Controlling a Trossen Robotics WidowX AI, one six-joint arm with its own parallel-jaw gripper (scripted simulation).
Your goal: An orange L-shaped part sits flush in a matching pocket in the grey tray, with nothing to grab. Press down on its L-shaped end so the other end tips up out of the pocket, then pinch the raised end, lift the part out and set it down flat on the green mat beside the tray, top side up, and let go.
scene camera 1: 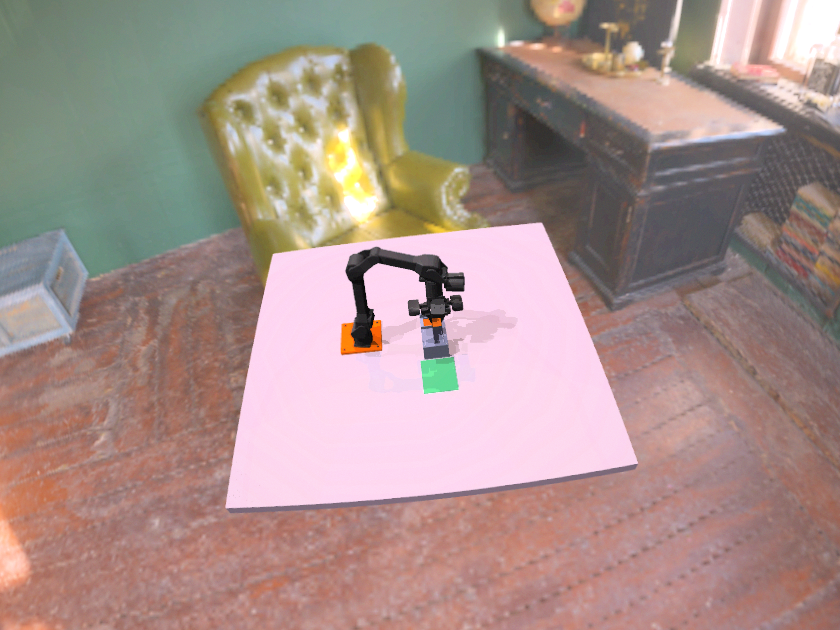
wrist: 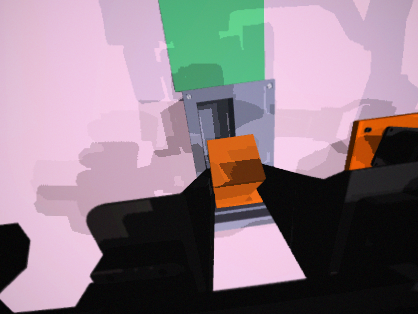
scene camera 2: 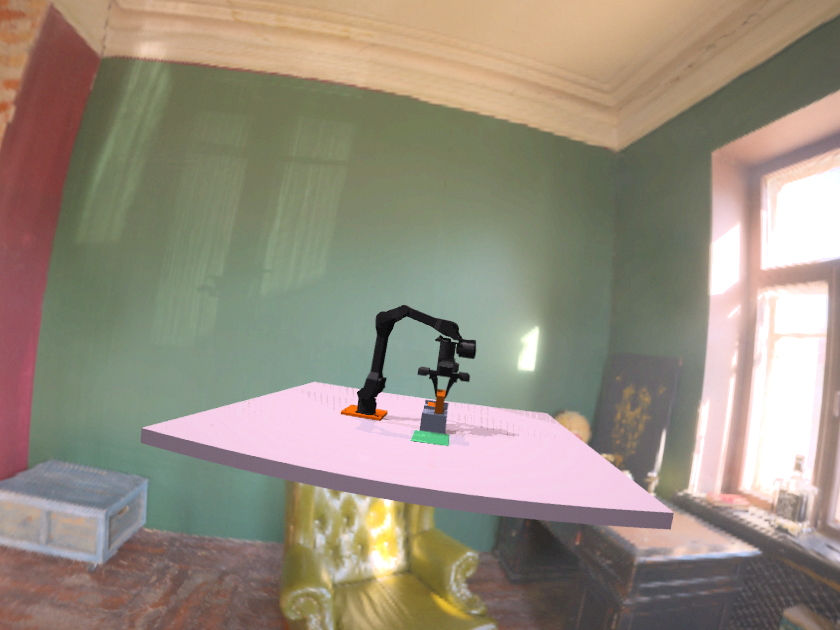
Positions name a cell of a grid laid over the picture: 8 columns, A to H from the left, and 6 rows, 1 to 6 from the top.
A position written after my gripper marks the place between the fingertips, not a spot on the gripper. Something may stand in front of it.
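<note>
Scene camera 1: my gripper (scene camera 1: E4), green mat (scene camera 1: E4). Wrist view: orange L-shaped part (wrist: E4), my gripper (wrist: E4). Gripper (scene camera 2: E4) too.
</note>
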